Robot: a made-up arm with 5 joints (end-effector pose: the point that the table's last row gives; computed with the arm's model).
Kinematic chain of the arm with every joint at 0, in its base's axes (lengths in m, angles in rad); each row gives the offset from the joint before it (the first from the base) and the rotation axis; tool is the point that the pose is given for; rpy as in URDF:
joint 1: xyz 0 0 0.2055 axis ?
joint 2: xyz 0 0 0 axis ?
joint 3: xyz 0.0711 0 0.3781 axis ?
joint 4: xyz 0.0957 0 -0.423 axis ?
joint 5: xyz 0.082 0 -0.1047 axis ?
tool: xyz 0 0 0 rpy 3.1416 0 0
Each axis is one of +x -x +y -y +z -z.
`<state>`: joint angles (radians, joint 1 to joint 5).
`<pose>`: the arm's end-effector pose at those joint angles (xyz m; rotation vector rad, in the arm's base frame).
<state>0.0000 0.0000 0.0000 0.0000 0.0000</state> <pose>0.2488 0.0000 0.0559 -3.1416 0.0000 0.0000</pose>
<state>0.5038 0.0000 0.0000 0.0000 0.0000</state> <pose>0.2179 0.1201 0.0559 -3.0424 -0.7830 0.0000</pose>
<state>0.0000 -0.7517 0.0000 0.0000 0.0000</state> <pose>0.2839 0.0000 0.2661 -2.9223 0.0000 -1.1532</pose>
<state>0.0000 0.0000 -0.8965 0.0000 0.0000</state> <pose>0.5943 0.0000 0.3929 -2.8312 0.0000 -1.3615</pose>
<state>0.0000 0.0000 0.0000 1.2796 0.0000</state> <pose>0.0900 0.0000 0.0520 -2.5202 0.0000 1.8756</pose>
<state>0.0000 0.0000 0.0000 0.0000 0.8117</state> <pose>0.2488 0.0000 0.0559 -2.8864 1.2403 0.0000</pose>
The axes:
joint 1: +z
joint 2: +y
joint 3: +y
joint 4: +y
joint 5: -z

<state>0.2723 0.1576 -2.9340 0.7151 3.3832</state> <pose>0.2359 0.0659 1.1187 -0.0167 1.0912 0.4625</pose>
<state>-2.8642 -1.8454 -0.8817 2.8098 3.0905</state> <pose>0.2187 0.0623 0.4860 -3.0875 -0.5117 -0.1287</pose>
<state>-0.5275 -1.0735 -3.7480 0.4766 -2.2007</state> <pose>-0.7220 0.4206 0.2683 -0.8114 -0.8990 0.3620</pose>
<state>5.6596 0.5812 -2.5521 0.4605 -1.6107</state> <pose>0.5916 -0.4256 0.8109 1.4768 0.7945 0.6918</pose>
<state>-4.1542 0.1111 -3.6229 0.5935 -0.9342</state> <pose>0.0988 -0.1582 1.0534 -0.0103 -0.2625 -1.9375</pose>
